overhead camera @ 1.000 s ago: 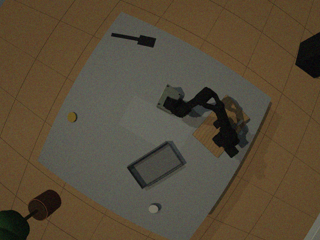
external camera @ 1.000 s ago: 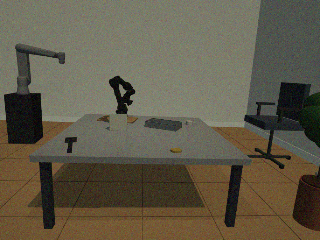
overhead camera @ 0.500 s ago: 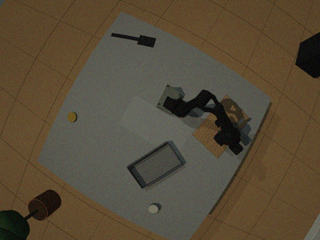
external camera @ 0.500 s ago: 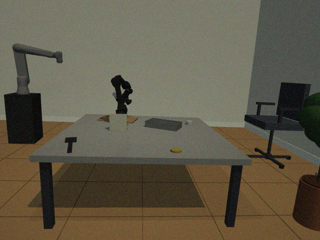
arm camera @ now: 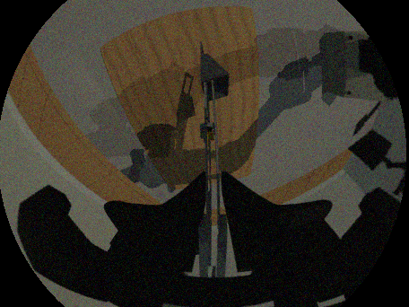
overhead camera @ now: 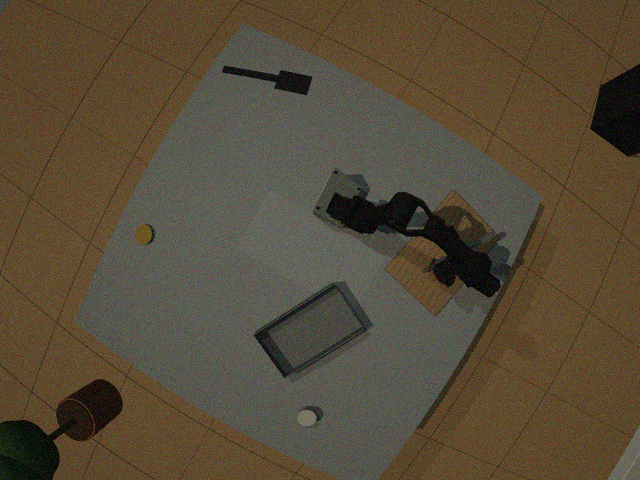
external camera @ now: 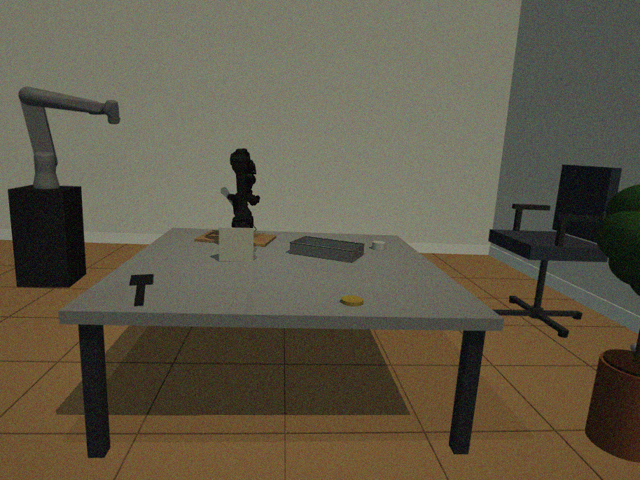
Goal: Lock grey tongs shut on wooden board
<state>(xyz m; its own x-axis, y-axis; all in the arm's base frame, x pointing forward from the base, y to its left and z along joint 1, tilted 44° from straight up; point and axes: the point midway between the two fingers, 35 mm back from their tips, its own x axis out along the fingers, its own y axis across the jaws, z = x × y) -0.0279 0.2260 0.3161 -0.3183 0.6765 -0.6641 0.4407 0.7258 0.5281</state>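
Now: gripper tip 1 cm short of the wooden board, 1 cm to the right of it and 12 cm above it. The rest, counted from my gripper tip: black spatula (29 cm behind, 78 cm to the right, 13 cm below); then roasting tin (43 cm ahead, 29 cm to the right, 10 cm below); then white disc (71 cm ahead, 17 cm to the right, 11 cm below).
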